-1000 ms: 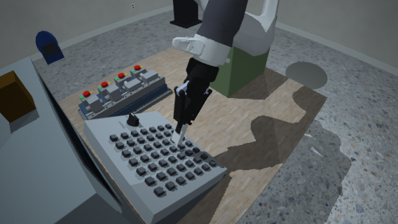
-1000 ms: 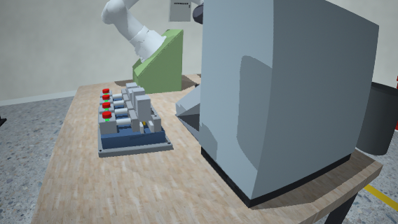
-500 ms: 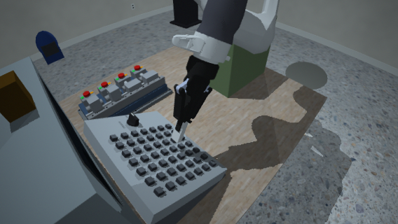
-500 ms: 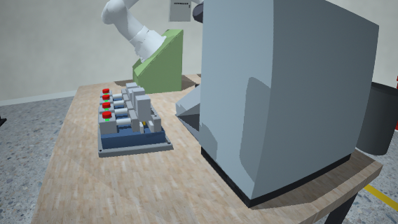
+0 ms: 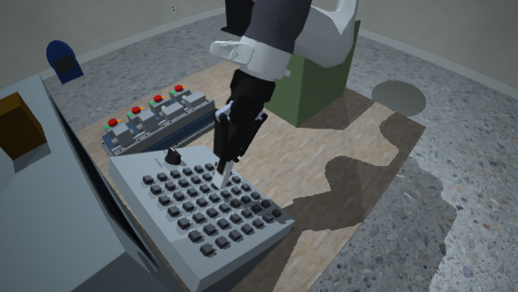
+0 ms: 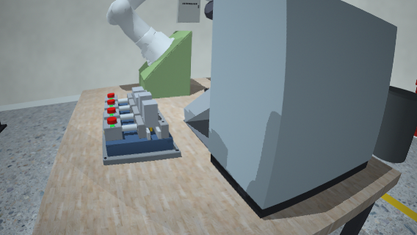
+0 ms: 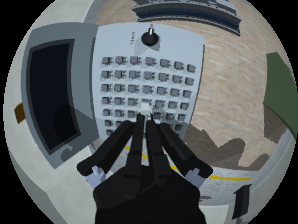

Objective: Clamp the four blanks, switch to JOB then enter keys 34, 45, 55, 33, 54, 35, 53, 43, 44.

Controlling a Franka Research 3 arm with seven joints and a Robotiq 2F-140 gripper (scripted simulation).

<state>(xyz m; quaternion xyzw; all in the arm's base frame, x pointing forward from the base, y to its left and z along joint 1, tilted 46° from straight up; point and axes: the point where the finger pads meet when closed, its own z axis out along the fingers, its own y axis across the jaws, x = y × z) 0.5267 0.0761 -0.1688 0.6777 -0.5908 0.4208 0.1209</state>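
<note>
Right now my hand is 6 cm above the key, 3 cm to the right of it and 3 cm short of it. Round my hand: grey keypad (10 cm below, 6 cm ahead, 5 cm to the right); then black selector knob (17 cm to the right, 5 cm below, 2 cm ahead).
</note>
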